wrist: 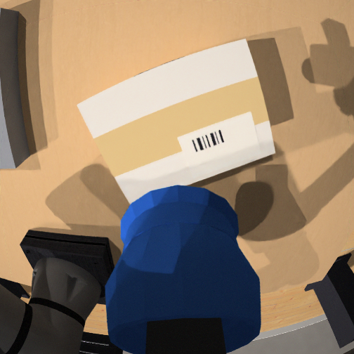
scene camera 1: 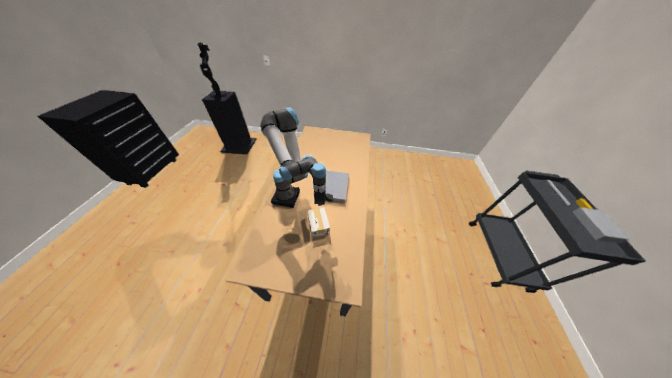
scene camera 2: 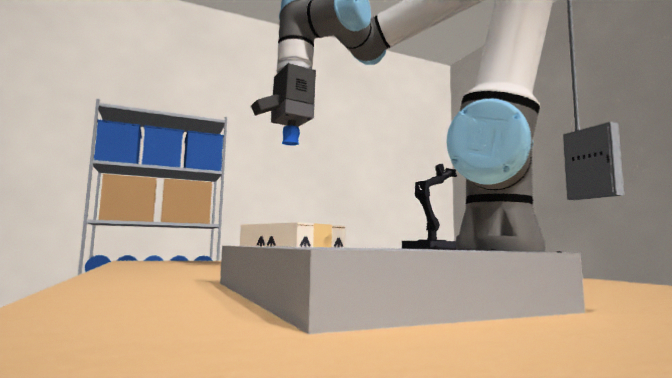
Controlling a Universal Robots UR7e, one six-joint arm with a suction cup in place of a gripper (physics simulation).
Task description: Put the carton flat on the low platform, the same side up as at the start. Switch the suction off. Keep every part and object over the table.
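Places are measured from the arm's base along level axes (x ahead, y left, z up), in centimetres.
Pixels of known places: hand at its tool point: (scene camera 2: 290,143); arm's base at its link origin: (scene camera 1: 285,193) (scene camera 2: 498,250).
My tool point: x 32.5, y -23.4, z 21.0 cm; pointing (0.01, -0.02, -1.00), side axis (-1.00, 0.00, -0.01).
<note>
For each thing: its top centre in the pictures, then the offset to it from my tool point. Level surfaces: height alone.
- white carton at its top centre: (scene camera 2: 292,225) (scene camera 1: 318,218) dx -1.5, dy -1.2, dz -16.6 cm
- low grey platform at its top centre: (scene camera 2: 361,248) (scene camera 1: 333,183) dx +6.7, dy +38.5, dz -20.9 cm
- wooden table at its surface level: dz -25.7 cm
The white carton (scene camera 1: 319,221) (scene camera 2: 270,235) (wrist: 180,107) with a tan band lies on the table, apart from the platform. Its top shows a barcode label in the wrist view. Black arrows on its sides point up in scene camera 2, where the platform hides its lower part. The low grey platform (scene camera 1: 338,184) (scene camera 2: 425,285) (wrist: 9,100) stands flat on the table; its edge shows at the left of the wrist view. My gripper's blue suction cup (scene camera 1: 320,204) (scene camera 2: 291,142) (wrist: 179,205) points down. It hangs above the table, clear of the carton, with nothing on it, so it is open.
The arm's base (scene camera 1: 285,198) (wrist: 70,280) stands on the wooden table (scene camera 1: 272,260) beside the carton and platform. Off the table are a black drawer cabinet (scene camera 1: 90,140), a black pedestal (scene camera 1: 227,120) with a small arm, and a dark cart (scene camera 1: 552,225). A shelf rack (scene camera 2: 157,167) holds boxes.
</note>
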